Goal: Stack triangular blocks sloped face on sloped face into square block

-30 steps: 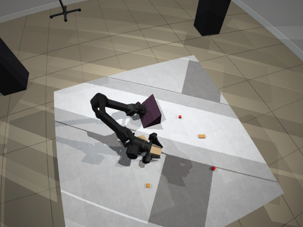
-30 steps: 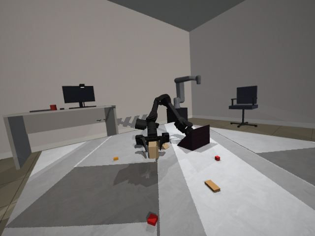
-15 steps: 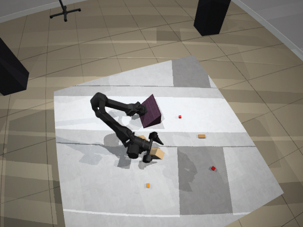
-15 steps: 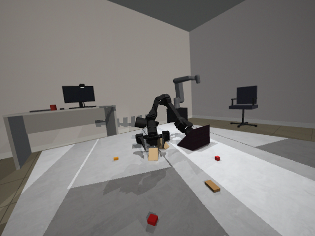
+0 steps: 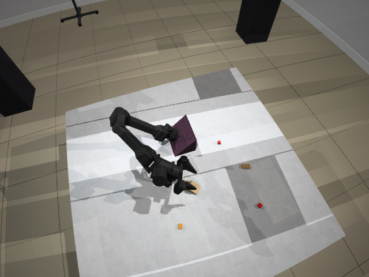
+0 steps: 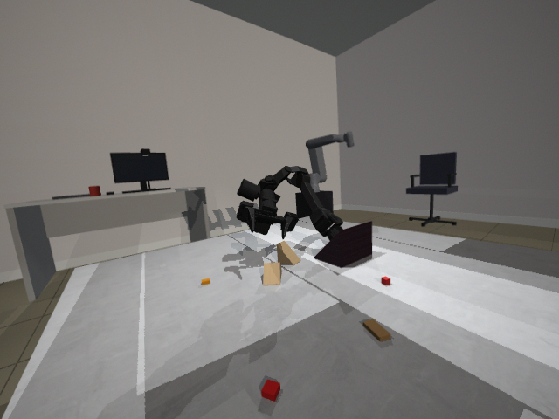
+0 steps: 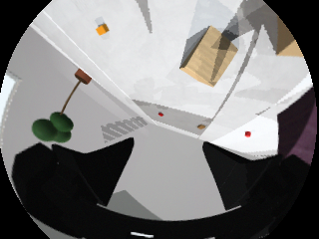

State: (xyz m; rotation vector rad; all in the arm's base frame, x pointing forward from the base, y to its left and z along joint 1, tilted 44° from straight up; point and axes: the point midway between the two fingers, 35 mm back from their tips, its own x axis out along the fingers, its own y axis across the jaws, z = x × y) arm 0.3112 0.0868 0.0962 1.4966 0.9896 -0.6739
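My gripper tip is now 120 mm above the triangular block, 20 mm to the left of it and 20 mm past it. Also, from my gripper tip: orange block: 160 mm ahead, 140 mm below, 120 mm to the right; then tan plank: 310 mm to the left, 140 mm below, 40 mm behind.
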